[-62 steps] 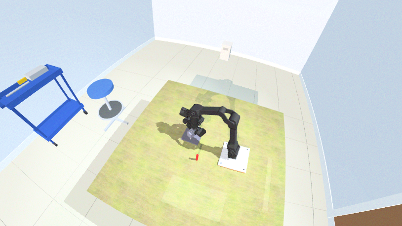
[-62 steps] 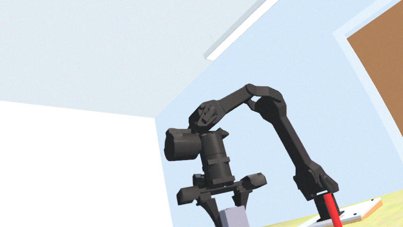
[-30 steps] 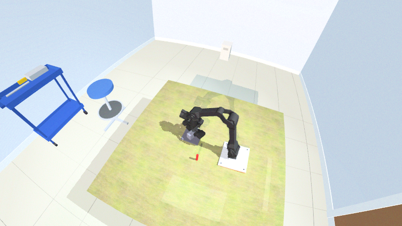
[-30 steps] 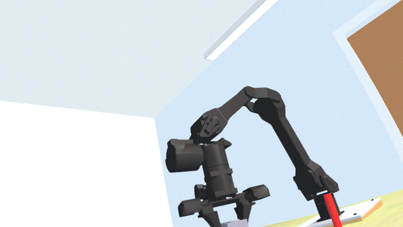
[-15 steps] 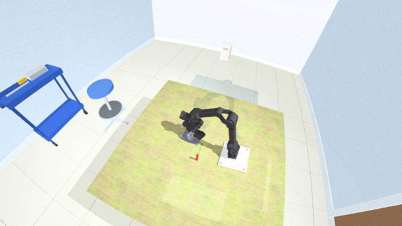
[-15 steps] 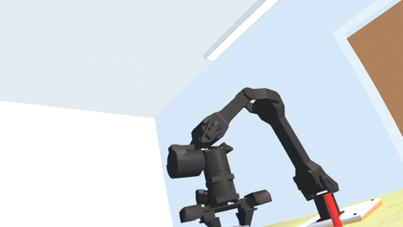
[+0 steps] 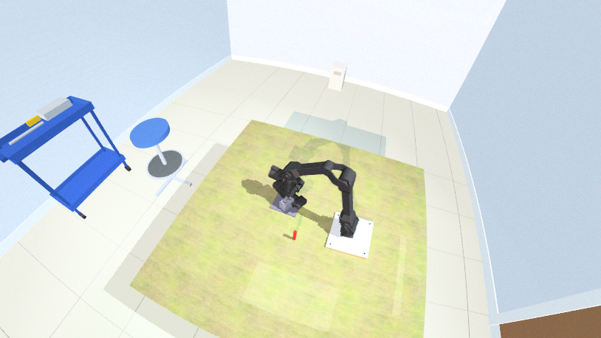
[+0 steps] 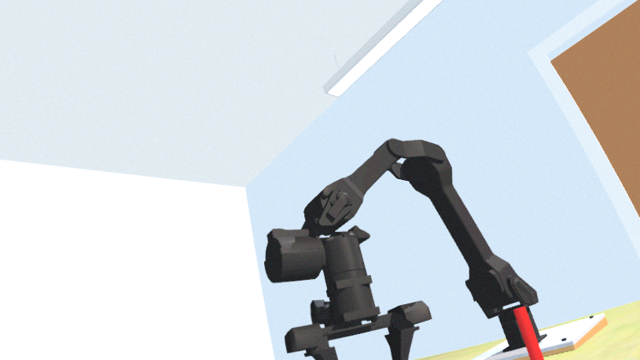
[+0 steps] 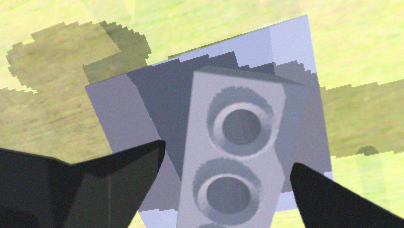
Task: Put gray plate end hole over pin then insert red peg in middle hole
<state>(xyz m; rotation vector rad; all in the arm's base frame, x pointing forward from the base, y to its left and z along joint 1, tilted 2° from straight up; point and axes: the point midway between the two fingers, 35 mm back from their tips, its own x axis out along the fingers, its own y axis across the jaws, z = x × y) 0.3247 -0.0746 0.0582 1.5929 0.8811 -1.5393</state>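
The gray plate is 20 mm above my gripper tip. Round my gripper tip: red peg: 180 mm to the left, 80 mm behind, 10 mm above; flat gray base: 20 mm below, 10 mm to the left, 10 mm ahead.
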